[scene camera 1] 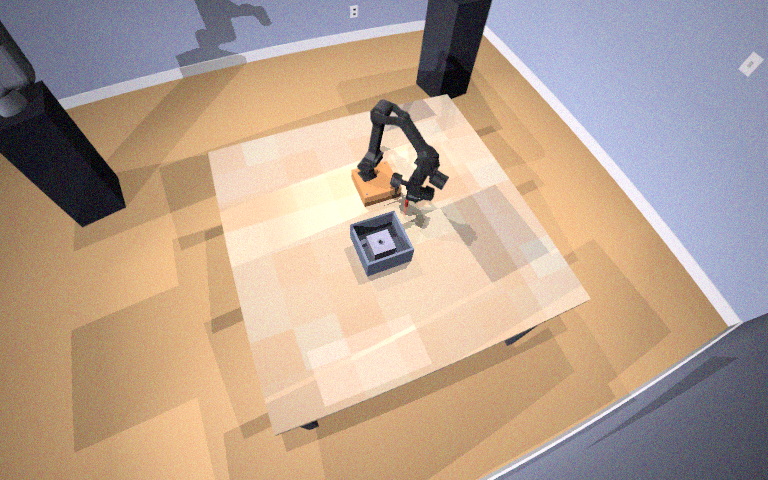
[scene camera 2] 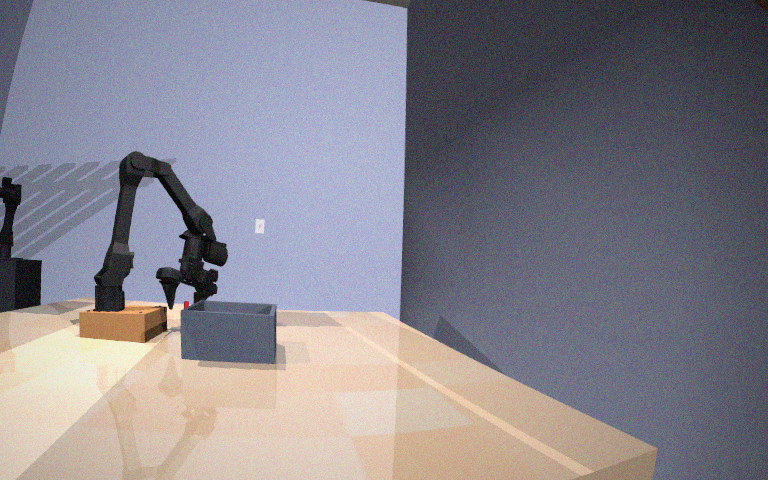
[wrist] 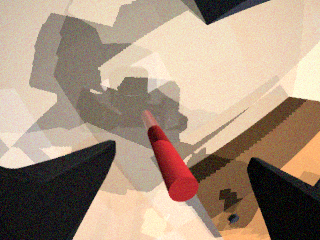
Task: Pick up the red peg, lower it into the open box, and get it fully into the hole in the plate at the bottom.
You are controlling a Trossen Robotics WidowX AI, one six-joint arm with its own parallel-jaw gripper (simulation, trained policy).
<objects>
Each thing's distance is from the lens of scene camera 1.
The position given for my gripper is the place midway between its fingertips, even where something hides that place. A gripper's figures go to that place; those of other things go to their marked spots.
my gripper (scene camera 1: 404,198): 1.59 m
grey-blue box (scene camera 1: 389,221): 1.53 m
</objects>
